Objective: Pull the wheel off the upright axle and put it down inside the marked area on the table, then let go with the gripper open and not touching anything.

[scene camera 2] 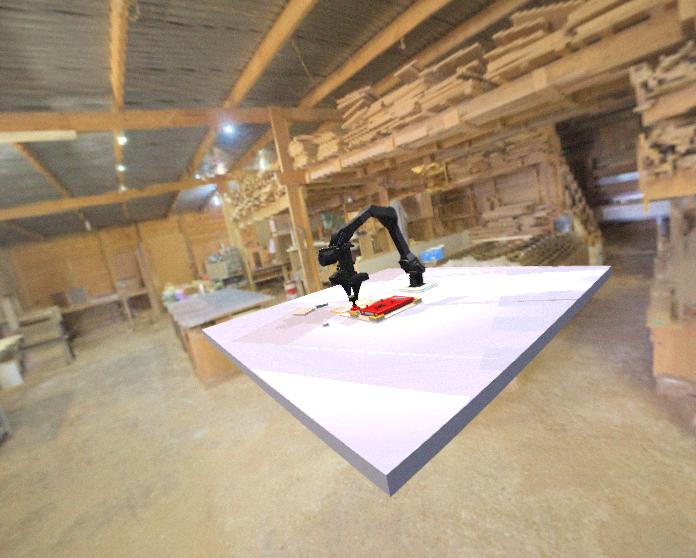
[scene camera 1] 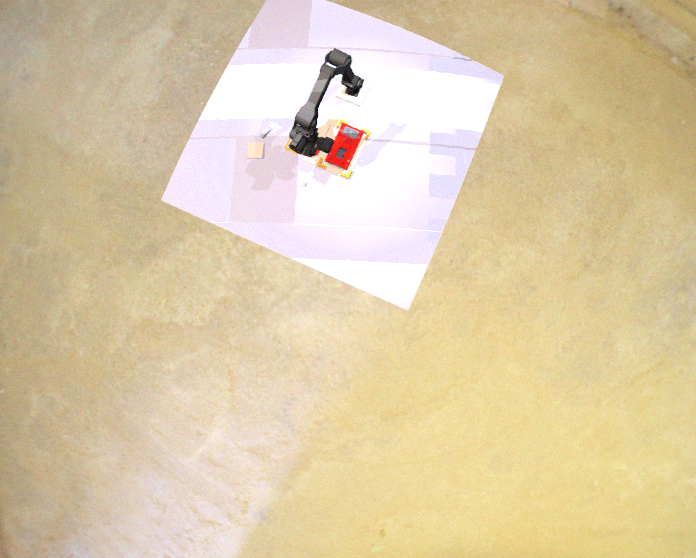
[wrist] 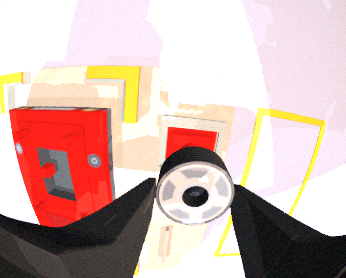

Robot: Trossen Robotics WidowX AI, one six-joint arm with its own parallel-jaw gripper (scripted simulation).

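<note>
I find my gripper (scene camera 2: 353, 297) in the scene, and the wrist view shows me the same gripper (wrist: 194, 188). A red block (scene camera 1: 347, 141) is there too.
</note>
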